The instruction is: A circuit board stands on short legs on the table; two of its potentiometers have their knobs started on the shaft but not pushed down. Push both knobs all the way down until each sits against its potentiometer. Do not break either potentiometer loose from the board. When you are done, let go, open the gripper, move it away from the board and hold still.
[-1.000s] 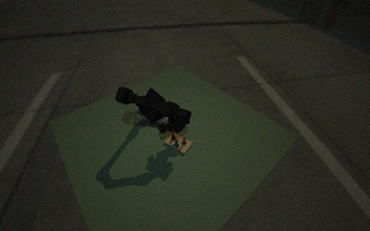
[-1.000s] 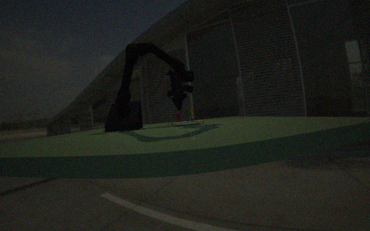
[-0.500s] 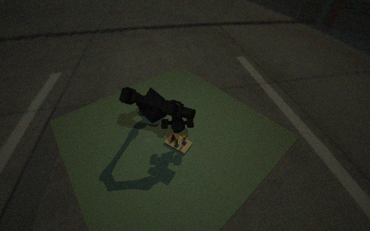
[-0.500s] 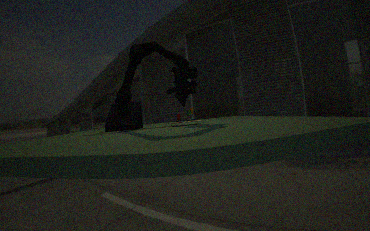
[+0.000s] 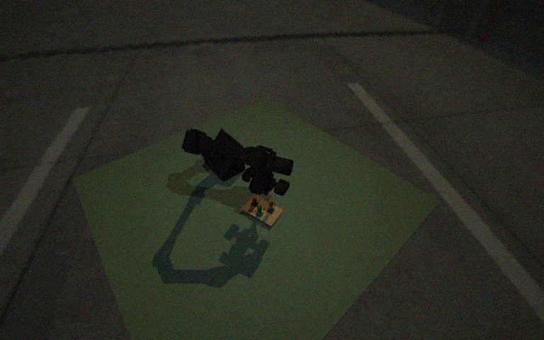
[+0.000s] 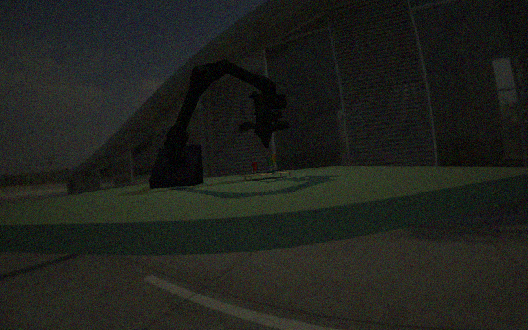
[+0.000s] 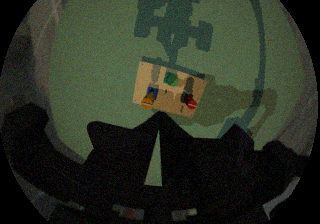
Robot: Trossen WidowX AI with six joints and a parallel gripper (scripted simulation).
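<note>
Right now my gripper tip is 20 mm short of the orange knob, 10 mm to the right of it and 40 mm above it. From my gripper tip the other things lie so: red knob: 50 mm behind, 30 mm to the right, 60 mm below.
</note>
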